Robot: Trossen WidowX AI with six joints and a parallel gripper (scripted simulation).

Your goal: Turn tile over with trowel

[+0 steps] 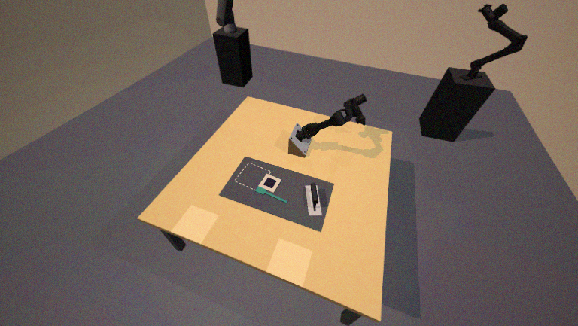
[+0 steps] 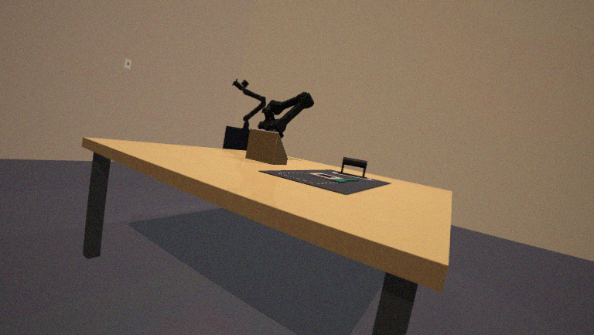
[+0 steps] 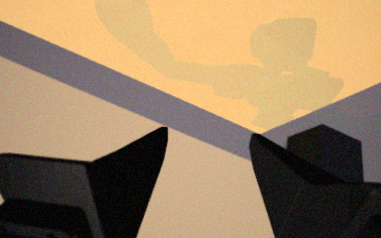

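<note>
Right now the trowel is 67 cm ahead of my gripper tip, 21 cm to the right of it and 11 cm below it. Round my gripper tip: teal strip (69 cm ahead, 49 cm to the right, 14 cm below); tile (61 cm ahead, 51 cm to the right, 14 cm below); dark grey mat (64 cm ahead, 45 cm to the right, 17 cm below).
</note>
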